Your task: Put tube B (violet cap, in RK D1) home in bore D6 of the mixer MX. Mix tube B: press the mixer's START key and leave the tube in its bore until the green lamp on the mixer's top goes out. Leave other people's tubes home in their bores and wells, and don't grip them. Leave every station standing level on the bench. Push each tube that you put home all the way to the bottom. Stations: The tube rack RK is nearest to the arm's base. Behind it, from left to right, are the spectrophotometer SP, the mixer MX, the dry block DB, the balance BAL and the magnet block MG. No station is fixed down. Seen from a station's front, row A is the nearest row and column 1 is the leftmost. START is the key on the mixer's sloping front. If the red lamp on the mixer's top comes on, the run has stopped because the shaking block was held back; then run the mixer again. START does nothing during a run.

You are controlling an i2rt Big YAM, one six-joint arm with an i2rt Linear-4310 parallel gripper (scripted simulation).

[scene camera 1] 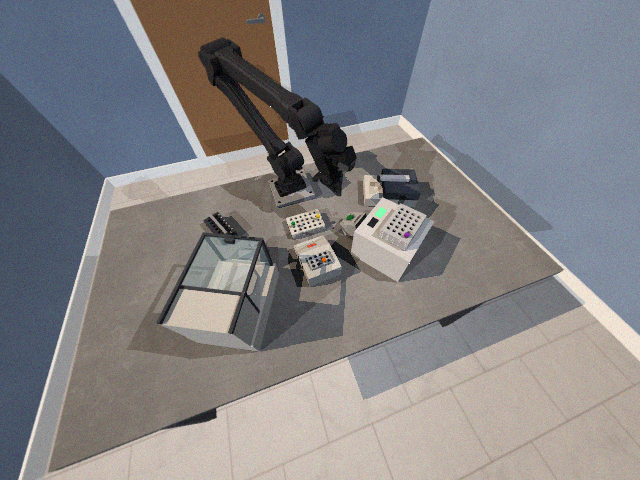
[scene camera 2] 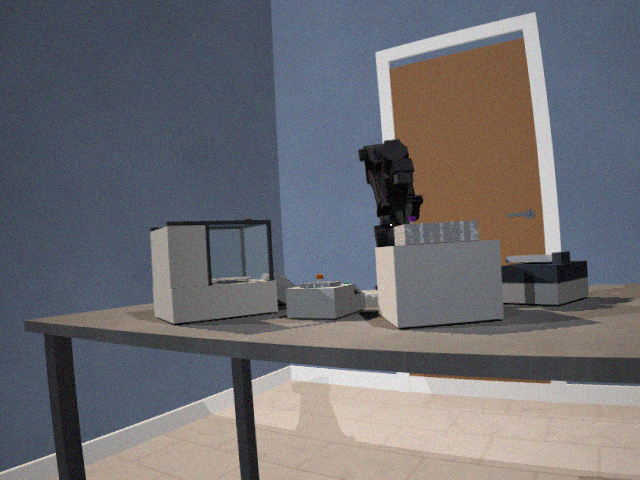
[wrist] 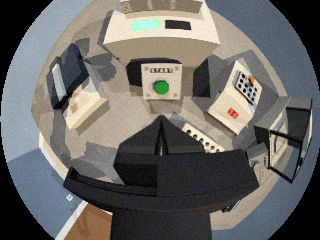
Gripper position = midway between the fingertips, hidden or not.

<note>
I see my gripper (scene camera 2: 406, 240), a tube rack RK (scene camera 1: 306, 223), a dry block DB (scene camera 1: 310, 253), a spectrophotometer SP (scene camera 2: 553, 279), a mixer MX (scene camera 2: 426, 284) and a glass-walled balance BAL (scene camera 2: 215, 269).
The dry block DB is seen too in the wrist view (wrist: 232, 108). The spectrophotometer SP shows as well in scene camera 1 (scene camera 1: 397, 185) and in the wrist view (wrist: 79, 93). The mixer MX also shows in scene camera 1 (scene camera 1: 364, 230).
</note>
